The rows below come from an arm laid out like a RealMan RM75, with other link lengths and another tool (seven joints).
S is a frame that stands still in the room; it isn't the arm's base.
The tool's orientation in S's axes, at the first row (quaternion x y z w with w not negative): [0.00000 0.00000 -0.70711 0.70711]
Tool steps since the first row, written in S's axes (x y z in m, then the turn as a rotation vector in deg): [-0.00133 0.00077 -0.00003 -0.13 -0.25 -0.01]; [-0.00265 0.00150 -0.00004 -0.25 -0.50 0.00]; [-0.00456 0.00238 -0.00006 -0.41 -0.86 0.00]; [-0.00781 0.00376 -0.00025 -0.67 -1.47 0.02]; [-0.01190 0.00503 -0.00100 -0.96 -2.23 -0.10]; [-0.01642 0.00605 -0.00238 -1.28 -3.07 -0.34]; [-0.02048 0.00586 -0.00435 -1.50 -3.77 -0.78]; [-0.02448 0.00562 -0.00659 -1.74 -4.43 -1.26]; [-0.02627 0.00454 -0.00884 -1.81 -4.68 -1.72]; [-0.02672 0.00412 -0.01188 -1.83 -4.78 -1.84]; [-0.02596 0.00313 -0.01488 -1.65 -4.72 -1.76]
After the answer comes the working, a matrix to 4 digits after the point.
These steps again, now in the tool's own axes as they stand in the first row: [-0.00077 -0.00133 -0.00003 0.25 -0.13 -0.01]; [-0.00150 -0.00265 -0.00004 0.50 -0.25 0.00]; [-0.00238 -0.00456 -0.00006 0.86 -0.41 0.00]; [-0.00376 -0.00781 -0.00025 1.47 -0.67 0.02]; [-0.00503 -0.01190 -0.00100 2.23 -0.96 -0.10]; [-0.00605 -0.01642 -0.00238 3.07 -1.28 -0.34]; [-0.00586 -0.02048 -0.00435 3.77 -1.50 -0.78]; [-0.00562 -0.02448 -0.00659 4.43 -1.74 -1.26]; [-0.00454 -0.02627 -0.00884 4.68 -1.81 -1.72]; [-0.00412 -0.02672 -0.01188 4.78 -1.83 -1.84]; [-0.00313 -0.02596 -0.01488 4.72 -1.65 -1.76]
The tool's axes in the first row as the columns of a matrix, in S's axes (rounded; the answer above uses it unrounded):
[0.0000 1.0000 0.0000]
[-1.0000 0.0000 0.0000]
[0.0000 0.0000 1.0000]

